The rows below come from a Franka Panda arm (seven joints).
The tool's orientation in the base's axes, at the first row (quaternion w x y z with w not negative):
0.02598 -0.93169 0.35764 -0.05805
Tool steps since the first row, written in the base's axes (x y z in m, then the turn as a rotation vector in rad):
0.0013 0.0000 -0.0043 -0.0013 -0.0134 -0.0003
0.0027 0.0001 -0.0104 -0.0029 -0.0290 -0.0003
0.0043 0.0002 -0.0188 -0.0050 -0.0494 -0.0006
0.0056 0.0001 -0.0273 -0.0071 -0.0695 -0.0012
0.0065 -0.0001 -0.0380 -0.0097 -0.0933 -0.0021
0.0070 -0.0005 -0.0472 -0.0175 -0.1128 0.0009
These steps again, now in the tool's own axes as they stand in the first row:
0.0006 -0.0005 0.0044 0.0080 0.0108 0.0000
0.0010 -0.0009 0.0107 0.0172 0.0235 -0.0003
0.0014 -0.0013 0.0192 0.0293 0.0401 -0.0004
0.0016 -0.0013 0.0278 0.0412 0.0564 -0.0002
0.0015 -0.0008 0.0385 0.0551 0.0759 0.0002
0.0013 0.0000 0.0477 0.0627 0.0953 -0.0039

